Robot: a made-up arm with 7 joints.
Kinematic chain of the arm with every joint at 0, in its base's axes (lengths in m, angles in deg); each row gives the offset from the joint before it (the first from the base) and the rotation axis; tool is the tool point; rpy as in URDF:
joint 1: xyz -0.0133 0.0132 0.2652 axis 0 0.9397 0.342
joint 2: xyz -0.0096 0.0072 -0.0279 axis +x
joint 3: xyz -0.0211 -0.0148 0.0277 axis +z
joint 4: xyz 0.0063 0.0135 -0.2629 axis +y
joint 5: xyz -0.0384 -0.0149 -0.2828 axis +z
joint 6: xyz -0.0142 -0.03 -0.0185 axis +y
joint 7: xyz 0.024 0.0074 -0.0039 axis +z
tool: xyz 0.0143 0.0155 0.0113 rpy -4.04 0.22 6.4
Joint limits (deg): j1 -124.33..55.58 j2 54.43..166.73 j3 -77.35..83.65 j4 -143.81..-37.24 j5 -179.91..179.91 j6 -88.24..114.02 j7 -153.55..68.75
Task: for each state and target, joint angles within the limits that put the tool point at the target. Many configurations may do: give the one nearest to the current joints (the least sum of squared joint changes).
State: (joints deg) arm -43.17 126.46 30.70 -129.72 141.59 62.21 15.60
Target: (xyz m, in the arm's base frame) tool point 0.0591 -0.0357 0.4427
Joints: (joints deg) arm -39.84 107.63 32.61 -140.50 141.04 57.80 19.65
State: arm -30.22 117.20 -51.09 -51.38 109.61 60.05 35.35
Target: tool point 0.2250 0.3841 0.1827
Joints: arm -19.02 116.02 -54.72 -86.04 108.85 57.52 38.92
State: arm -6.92 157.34 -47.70 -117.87 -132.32 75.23 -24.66
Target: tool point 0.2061 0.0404 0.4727
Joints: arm -37.25 166.73 -9.20 -123.01 -133.99 77.79 -24.77
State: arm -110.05 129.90 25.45 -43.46 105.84 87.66 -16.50
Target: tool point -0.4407 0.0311 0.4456
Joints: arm -96.38 166.73 38.15 -63.94 106.45 87.49 -18.60
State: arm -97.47 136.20 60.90 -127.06 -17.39 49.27 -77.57
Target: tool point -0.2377 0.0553 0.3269
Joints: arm -105.51 108.64 70.01 -127.70 -16.19 43.32 -77.79
